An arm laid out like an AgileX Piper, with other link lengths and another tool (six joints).
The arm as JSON. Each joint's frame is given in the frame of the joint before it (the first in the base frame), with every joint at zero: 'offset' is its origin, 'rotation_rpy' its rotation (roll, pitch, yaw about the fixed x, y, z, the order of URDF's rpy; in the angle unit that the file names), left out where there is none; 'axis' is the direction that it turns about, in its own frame. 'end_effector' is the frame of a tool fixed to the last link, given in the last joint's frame.
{
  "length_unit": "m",
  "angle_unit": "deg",
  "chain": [
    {
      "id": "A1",
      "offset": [
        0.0,
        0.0,
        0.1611
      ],
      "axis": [
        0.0,
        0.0,
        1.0
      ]
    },
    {
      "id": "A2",
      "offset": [
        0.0,
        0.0,
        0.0
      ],
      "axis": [
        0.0,
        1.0,
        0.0
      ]
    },
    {
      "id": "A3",
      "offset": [
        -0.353,
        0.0,
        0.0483
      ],
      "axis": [
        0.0,
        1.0,
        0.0
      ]
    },
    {
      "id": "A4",
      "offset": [
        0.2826,
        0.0,
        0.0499
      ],
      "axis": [
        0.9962,
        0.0,
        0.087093
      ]
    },
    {
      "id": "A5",
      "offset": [
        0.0,
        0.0,
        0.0
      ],
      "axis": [
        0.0,
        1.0,
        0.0
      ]
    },
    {
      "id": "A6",
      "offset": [
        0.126,
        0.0,
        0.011
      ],
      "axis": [
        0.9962,
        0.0,
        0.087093
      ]
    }
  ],
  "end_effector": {
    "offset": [
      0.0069,
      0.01,
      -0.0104
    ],
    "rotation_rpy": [
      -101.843,
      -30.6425,
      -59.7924
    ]
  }
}
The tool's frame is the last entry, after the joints.
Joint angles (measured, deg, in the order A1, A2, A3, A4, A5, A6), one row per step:
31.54, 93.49, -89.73, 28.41, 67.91, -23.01
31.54, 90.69, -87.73, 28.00, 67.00, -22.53
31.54, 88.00, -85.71, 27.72, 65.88, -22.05
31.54, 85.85, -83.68, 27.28, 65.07, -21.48
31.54, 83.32, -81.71, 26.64, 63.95, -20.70
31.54, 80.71, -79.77, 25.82, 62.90, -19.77
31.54, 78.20, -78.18, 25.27, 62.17, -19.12
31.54, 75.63, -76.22, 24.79, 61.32, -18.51
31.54, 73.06, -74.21, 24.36, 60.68, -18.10
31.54, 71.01, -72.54, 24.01, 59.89, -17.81
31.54, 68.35, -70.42, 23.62, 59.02, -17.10
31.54, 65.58, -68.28, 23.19, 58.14, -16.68
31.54, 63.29, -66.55, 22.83, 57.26, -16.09
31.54, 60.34, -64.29, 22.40, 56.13, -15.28
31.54, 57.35, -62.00, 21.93, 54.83, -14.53
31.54, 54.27, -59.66, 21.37, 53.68, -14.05
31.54, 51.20, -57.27, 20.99, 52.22, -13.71
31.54, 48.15, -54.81, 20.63, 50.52, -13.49
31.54, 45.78, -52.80, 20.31, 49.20, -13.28
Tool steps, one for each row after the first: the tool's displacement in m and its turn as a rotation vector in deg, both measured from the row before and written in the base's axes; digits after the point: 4 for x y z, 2 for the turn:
-0.0114, -0.0082, 0.0077, 0.56, -1.29, -0.83
-0.0109, -0.0076, 0.0065, 0.72, -1.27, -0.92
-0.0092, -0.0068, 0.0020, 0.17, -0.60, -0.84
-0.0099, -0.0078, 0.0043, 0.44, -1.18, -1.15
-0.0103, -0.0084, 0.0041, 0.37, -1.23, -1.23
-0.0105, -0.0078, 0.0049, 0.54, -1.23, -0.85
-0.0109, -0.0080, 0.0026, 0.51, -1.04, -0.86
-0.0114, -0.0081, 0.0015, 0.37, -0.93, -0.61
-0.0086, -0.0063, 0.0006, 0.40, -0.93, -0.57
-0.0114, -0.0081, 0.0004, 0.64, -0.89, -0.91
-0.0117, -0.0084, 0.0000, 0.57, -1.17, -0.70
-0.0093, -0.0068, 0.0000, 0.67, -0.97, -0.80
-0.0119, -0.0086, -0.0009, 0.92, -1.16, -1.05
-0.0115, -0.0086, -0.0015, 0.98, -1.36, -1.06
-0.0118, -0.0089, -0.0026, 0.75, -1.49, -0.82
-0.0112, -0.0083, -0.0032, 0.99, -1.67, -0.80
-0.0104, -0.0080, -0.0040, 1.05, -1.84, -0.79
-0.0078, -0.0061, -0.0043, 0.76, -1.34, -0.64

